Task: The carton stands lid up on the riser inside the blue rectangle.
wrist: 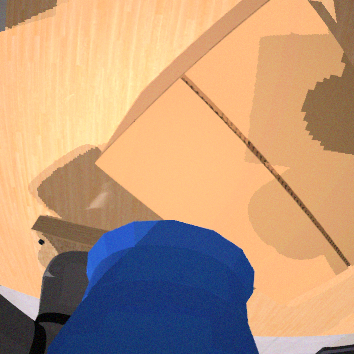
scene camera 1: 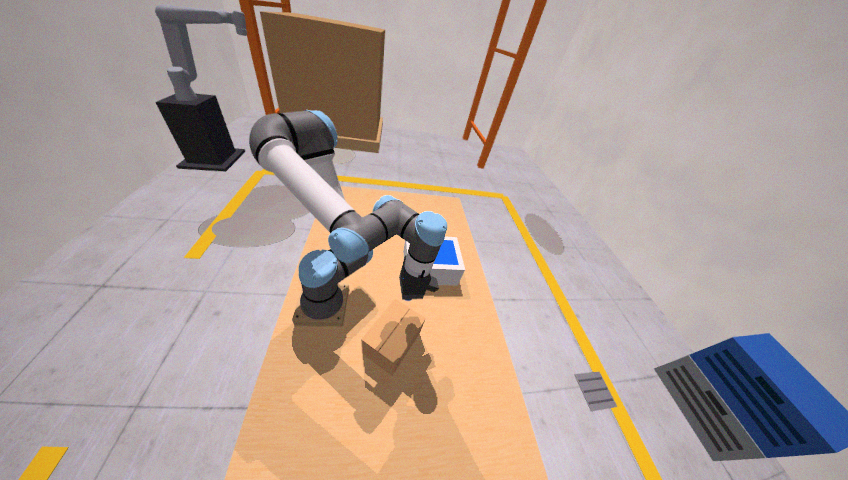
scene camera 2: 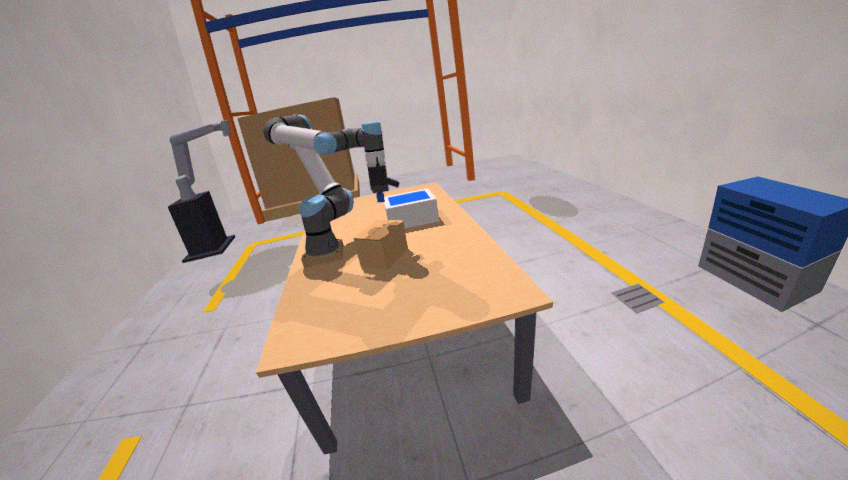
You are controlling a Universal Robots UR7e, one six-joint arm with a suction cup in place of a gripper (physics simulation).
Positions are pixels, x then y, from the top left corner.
Scene:
brown cardboard carton: wrist 239,133; scene camera 1; scene camera 2
same spot on brown cardboard carton: [scene camera 1: 387,342] = [scene camera 2: 373,234]

